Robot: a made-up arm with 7 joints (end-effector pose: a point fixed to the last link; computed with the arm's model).
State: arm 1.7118 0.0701 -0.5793 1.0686 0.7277 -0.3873 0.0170
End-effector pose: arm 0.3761 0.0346 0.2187 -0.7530 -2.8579 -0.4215
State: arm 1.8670 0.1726 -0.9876 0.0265 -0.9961 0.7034 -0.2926
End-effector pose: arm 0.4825 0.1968 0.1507 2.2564 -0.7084 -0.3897
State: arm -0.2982 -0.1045 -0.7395 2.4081 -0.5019 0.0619 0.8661
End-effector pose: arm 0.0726 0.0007 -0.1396 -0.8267 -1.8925 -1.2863
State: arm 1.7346 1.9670 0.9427 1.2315 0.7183 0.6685 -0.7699
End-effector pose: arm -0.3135 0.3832 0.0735 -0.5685 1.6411 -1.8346
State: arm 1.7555 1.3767 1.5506 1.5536 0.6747 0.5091 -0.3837
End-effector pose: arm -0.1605 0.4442 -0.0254 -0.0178 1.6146 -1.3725
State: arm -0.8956 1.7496 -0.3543 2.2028 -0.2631 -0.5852 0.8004
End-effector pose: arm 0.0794 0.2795 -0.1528 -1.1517 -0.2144 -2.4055
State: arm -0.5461 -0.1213 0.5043 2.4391 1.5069 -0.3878 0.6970
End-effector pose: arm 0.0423 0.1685 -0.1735 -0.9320 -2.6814 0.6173
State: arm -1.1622 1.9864 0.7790 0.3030 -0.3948 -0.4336 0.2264
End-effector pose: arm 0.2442 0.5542 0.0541 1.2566 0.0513 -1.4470
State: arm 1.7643 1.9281 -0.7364 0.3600 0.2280 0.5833 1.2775
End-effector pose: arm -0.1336 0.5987 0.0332 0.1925 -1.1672 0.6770
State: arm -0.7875 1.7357 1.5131 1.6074 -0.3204 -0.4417 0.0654
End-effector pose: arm 0.1974 0.3543 0.1784 1.8532 -1.7151 -1.6734
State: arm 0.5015 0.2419 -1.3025 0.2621 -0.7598 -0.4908 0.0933
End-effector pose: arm 0.2554 0.1805 -0.4340 0.0269 -0.5518 -2.1637
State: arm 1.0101 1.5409 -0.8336 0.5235 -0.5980 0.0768 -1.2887
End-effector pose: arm 0.1220 0.5934 0.0119 2.9390 -0.5755 -0.6879
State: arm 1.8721 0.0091 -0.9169 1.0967 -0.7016 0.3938 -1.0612
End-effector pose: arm 0.3389 -0.0404 0.2318 -1.4265 2.3196 -0.3507
